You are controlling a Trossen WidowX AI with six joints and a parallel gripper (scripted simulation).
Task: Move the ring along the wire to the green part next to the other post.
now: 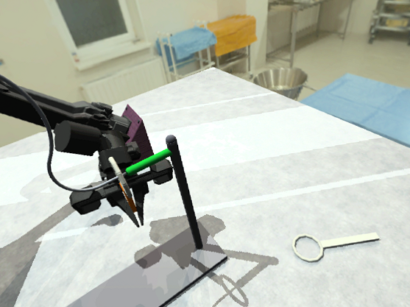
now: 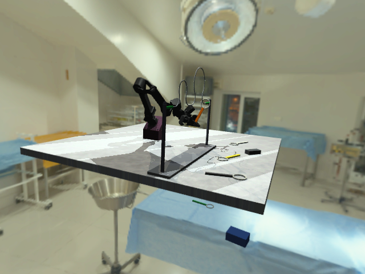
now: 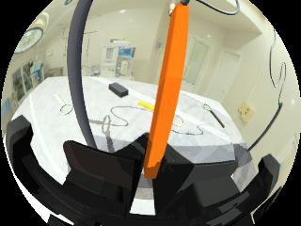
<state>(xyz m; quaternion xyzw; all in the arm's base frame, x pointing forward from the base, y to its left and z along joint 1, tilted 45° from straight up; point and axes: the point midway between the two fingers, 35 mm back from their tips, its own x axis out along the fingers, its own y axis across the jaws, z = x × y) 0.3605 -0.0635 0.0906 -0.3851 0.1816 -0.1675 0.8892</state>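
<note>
The ring with orange handle is 100 mm above my gripper tip and 10 mm ahead of it. Also, from my gripper tip: black block: 320 mm ahead, 130 mm below, 80 mm to the left.
</note>
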